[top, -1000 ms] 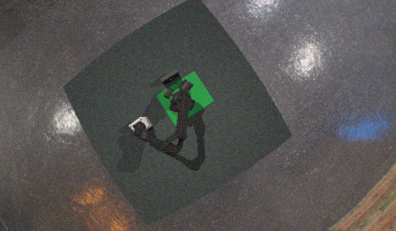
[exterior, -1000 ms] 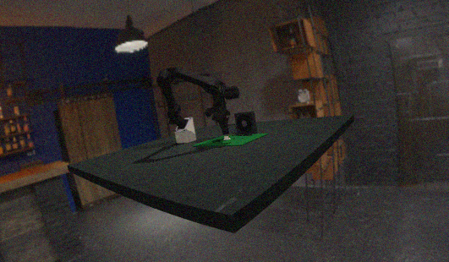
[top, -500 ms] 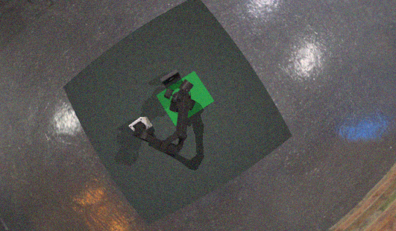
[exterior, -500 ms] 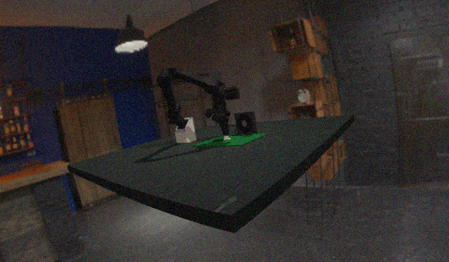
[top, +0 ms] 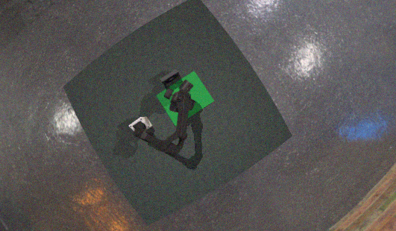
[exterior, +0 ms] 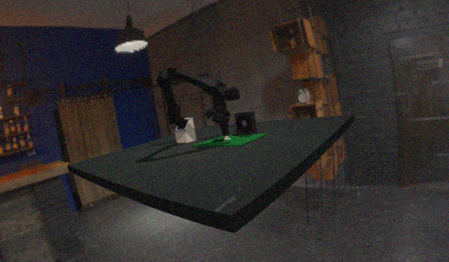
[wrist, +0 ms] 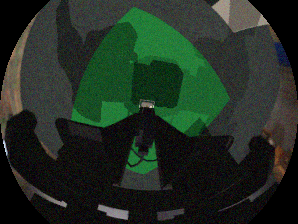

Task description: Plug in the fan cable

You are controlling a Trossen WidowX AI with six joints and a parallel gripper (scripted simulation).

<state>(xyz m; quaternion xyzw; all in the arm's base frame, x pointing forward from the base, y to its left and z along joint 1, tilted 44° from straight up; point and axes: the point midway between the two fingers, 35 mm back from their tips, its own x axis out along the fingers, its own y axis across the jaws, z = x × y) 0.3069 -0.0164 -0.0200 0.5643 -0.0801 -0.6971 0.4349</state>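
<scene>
The green board is 3 cm ahead of my gripper tip and 5 cm below it. The rest, counted from my gripper tip: black fan (2 cm ahead, 15 cm to the left, 2 cm above); dark plug (1 cm ahead, 1 cm above).
</scene>
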